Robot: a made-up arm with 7 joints.
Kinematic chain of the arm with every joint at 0, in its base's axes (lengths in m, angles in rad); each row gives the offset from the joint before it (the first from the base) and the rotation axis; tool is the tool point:
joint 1: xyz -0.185 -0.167 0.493 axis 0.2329 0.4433 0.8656
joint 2: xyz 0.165 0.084 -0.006 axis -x
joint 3: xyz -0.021 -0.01 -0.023 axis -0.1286 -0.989 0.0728
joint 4: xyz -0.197 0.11 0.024 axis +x
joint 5: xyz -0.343 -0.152 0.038 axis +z
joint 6: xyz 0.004 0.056 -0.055 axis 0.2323 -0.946 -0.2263
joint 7: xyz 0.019 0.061 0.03 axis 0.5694 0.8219 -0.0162
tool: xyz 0 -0.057 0.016
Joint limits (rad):
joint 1: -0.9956..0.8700
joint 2: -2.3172..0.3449
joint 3: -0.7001..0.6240
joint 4: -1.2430..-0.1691
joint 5: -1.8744..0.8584
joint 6: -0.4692..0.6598
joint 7: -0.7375..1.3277
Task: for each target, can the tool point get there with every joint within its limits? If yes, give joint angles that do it. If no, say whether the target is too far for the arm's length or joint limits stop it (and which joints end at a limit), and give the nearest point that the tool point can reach.
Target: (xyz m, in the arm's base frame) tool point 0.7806 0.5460 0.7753
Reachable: no: too far | nearest point -0.1042 0.2364 0.7417 | short by 0.938 m
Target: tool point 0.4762 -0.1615 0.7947
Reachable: no: joint limits stop it (at a limit: joint 1, joint 3, joint 4, joint 5, joint 6, joint 7) | nearest point 0.0409 -0.3643 0.7904 | short by 0.480 m
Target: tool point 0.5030 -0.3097 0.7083
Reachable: no: joint limits stop it (at a limit: joint 1, joint 3, joint 4, joint 5, joint 6, joint 7) | nearest point 0.0599 -0.4148 0.7058 | short by 0.455 m
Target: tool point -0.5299 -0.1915 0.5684
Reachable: yes | joints 0.2041 -1.0928 0.0731 -0.9453 -0.8046 0.3042 1.1025
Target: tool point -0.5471 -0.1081 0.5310
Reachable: yes | joints 0.0787 -1.5027 0.1753 -1.0022 -0.5041 -0.1819 0.9572
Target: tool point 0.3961 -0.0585 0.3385
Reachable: no: joint limits stop it (at a limit: joint 1, joint 3, joint 4, joint 6, joint 7) | nearest point -0.0388 0.1600 0.2377 | short by 0.497 m
